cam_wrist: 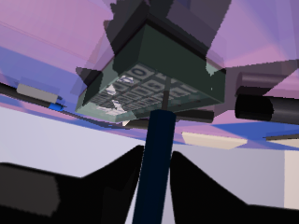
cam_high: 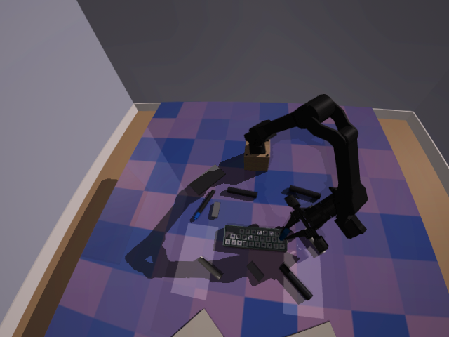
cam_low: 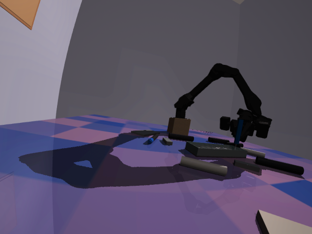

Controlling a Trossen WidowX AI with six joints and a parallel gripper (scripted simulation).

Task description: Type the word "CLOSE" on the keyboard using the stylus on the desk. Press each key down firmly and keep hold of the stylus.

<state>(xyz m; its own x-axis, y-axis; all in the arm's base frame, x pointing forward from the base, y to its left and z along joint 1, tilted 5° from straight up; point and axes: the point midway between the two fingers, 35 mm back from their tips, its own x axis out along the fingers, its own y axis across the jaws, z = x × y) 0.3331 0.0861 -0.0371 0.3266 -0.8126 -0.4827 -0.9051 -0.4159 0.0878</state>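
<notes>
The small grey block is 100 mm ahead of my gripper tip, 90 mm to the right of it and 60 mm below it. From my gripper tip the other things lie so: grey slab: 280 mm to the right, 260 mm behind, 70 mm below; blue-tipped pen: 290 mm to the right, 120 mm behind, 60 mm below; blue stylus: 10 mm below.
</notes>
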